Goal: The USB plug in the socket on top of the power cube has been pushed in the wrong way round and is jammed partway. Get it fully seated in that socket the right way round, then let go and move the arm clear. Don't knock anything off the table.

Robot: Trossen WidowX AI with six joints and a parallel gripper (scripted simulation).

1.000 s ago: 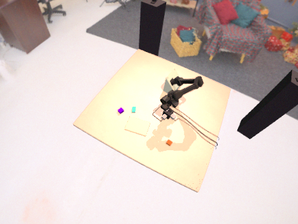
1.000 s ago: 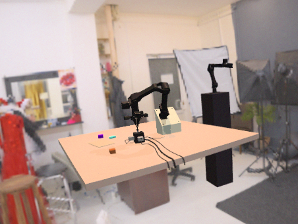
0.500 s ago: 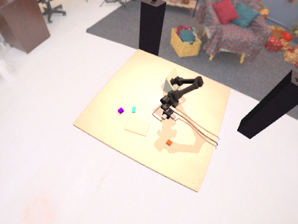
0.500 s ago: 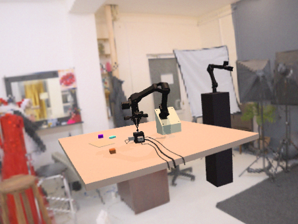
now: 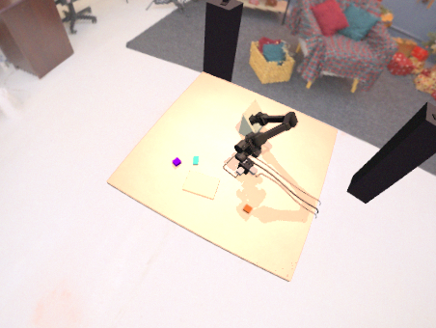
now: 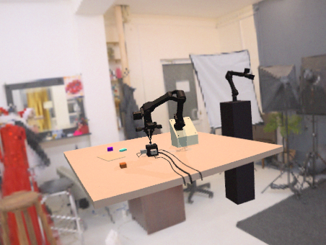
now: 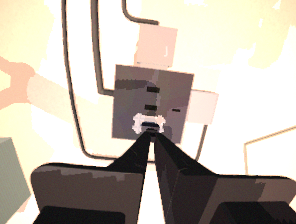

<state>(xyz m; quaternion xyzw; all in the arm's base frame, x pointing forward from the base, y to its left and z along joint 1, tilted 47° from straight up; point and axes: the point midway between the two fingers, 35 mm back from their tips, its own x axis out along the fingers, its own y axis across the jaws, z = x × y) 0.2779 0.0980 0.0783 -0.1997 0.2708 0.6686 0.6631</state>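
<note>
My gripper tip is 20 mm above the USB plug. The rest, counted from my gripper tip: cyan block: 280 mm to the right, 160 mm ahead, 100 mm below; outlined rectangle: 280 mm ahead, 140 mm to the right, 110 mm below; orange block: 250 mm ahead, 190 mm to the left, 100 mm below.
</note>
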